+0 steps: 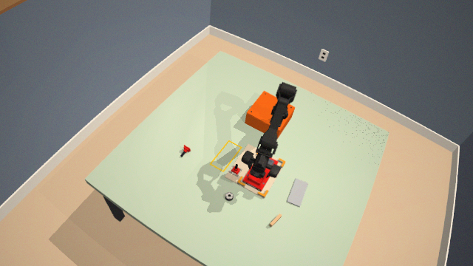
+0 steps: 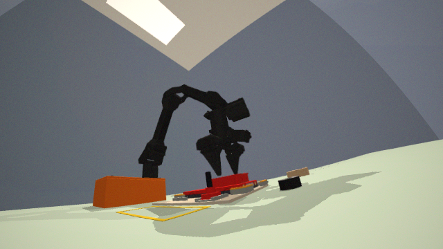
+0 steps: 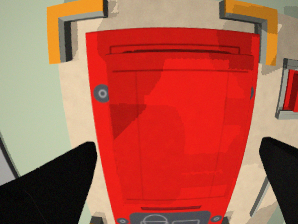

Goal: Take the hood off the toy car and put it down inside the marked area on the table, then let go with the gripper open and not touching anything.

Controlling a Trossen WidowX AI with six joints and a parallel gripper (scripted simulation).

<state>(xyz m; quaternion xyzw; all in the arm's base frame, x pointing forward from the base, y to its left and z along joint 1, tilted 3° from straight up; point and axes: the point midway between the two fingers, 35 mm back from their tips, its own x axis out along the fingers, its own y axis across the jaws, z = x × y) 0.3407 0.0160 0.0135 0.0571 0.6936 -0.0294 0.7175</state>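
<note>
The red hood lies 1 cm below my gripper tip. Round my gripper tip: tan block 19 cm ahead, 16 cm to the left, 4 cm below; black wheel 16 cm ahead, 9 cm to the right, 4 cm below.
</note>
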